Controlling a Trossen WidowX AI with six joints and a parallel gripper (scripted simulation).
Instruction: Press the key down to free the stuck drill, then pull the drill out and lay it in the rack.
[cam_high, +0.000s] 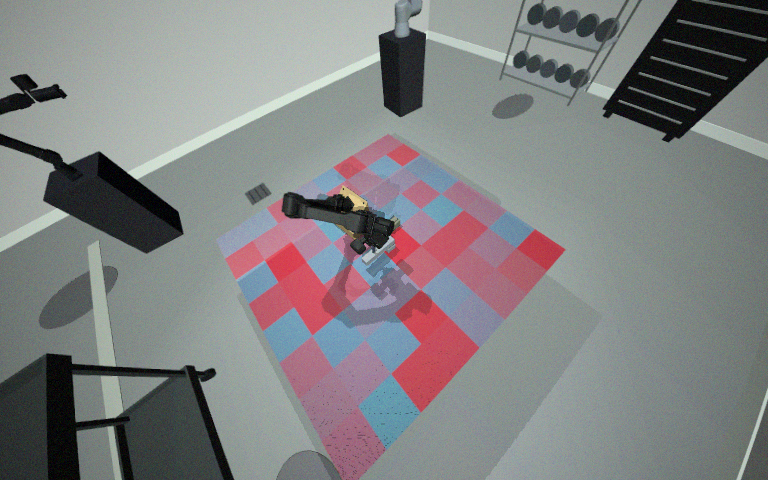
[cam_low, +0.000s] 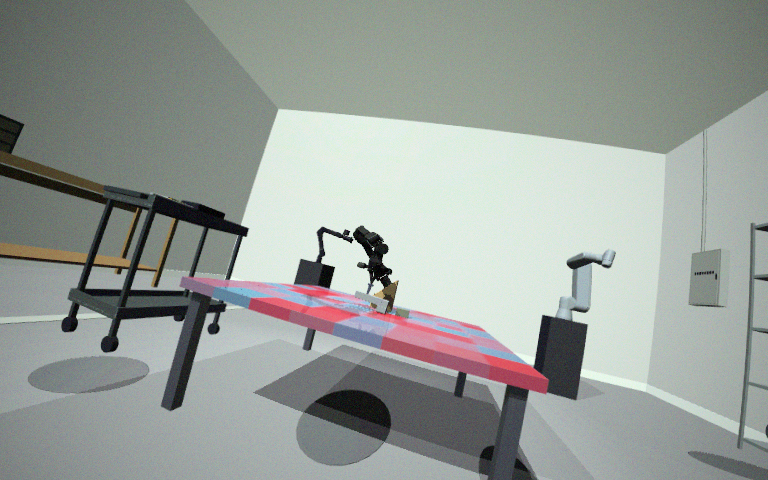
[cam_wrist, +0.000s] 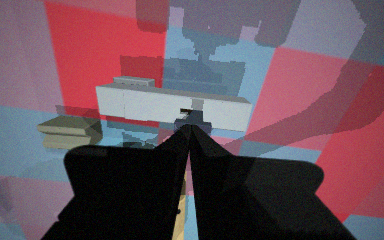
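Right now my gripper tip is 1 cm past the drill, 4 cm to the right of it and 8 cm above it. From my gripper tip the other things lie so: rack: 11 cm behind, 18 cm to the left, 11 cm below.
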